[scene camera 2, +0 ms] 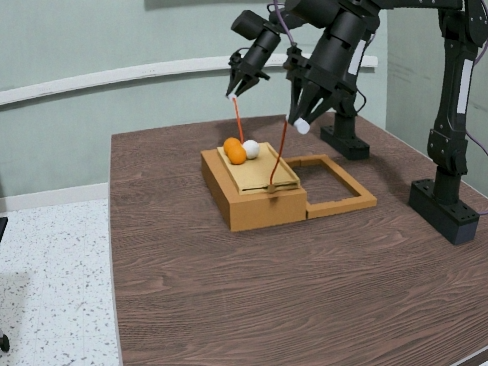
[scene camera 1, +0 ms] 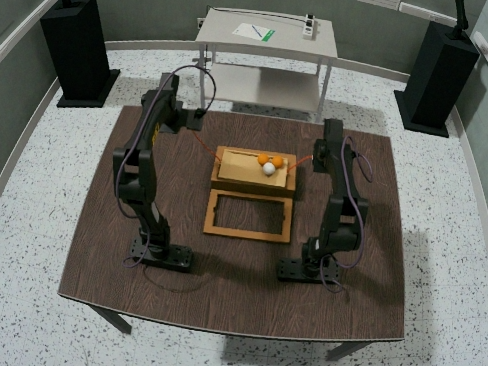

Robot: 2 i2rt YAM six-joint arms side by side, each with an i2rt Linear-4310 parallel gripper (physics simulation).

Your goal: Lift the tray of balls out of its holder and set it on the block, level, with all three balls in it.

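Pixels of known places: left gripper, between the fingertips: (scene camera 2: 295,127) (scene camera 1: 176,124); right gripper, between the fingertips: (scene camera 2: 229,97); left arm's base, origin of its link: (scene camera 2: 443,202) (scene camera 1: 160,252); right arm's base, origin of its link: (scene camera 2: 344,138) (scene camera 1: 309,270).
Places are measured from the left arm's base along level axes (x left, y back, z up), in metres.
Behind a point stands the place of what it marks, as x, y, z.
Note:
The pale tray (scene camera 1: 242,167) {-0.209, -0.353, 0.021} (scene camera 2: 265,175) {-0.197, -0.345, 0.021} lies on the brown block (scene camera 1: 250,188) {-0.245, -0.291, -0.006} (scene camera 2: 267,212) {-0.110, -0.368, -0.015}, looking nearly flat. The white ball (scene camera 1: 269,169) {-0.299, -0.335, 0.055} (scene camera 2: 251,149) {-0.279, -0.351, 0.048} and two orange balls (scene camera 1: 263,159) {-0.275, -0.371, 0.057} (scene camera 2: 237,154) {-0.256, -0.387, 0.049} sit together in it, towards its right end in scene camera 1. My left gripper (scene camera 2: 295,121) {0.014, -0.365, 0.190} is shut on the white end of a red cord (scene camera 2: 282,150) {-0.065, -0.359, 0.123}. The cord bends slightly down to the tray's near end in scene camera 2. My right gripper (scene camera 1: 314,157) {-0.454, -0.357, 0.124} (scene camera 2: 231,95) {-0.454, -0.357, 0.124} is shut on the white end of the other cord (scene camera 1: 300,162) {-0.396, -0.351, 0.100} (scene camera 2: 238,117) {-0.389, -0.351, 0.090}. The left fingertips are hidden in scene camera 1.
The open rectangular holder (scene camera 1: 247,233) {-0.258, -0.133, -0.029} (scene camera 2: 345,205) {-0.116, -0.196, -0.030} lies against the block, on the side towards the arm bases. Both arms stand on the dark wooden table (scene camera 1: 240,300) {-0.268, 0.099, -0.045} (scene camera 2: 250,290) {0.076, -0.452, -0.045}. A grey side table (scene camera 1: 220,30) stands behind it, with a power strip (scene camera 1: 308,27) on top.

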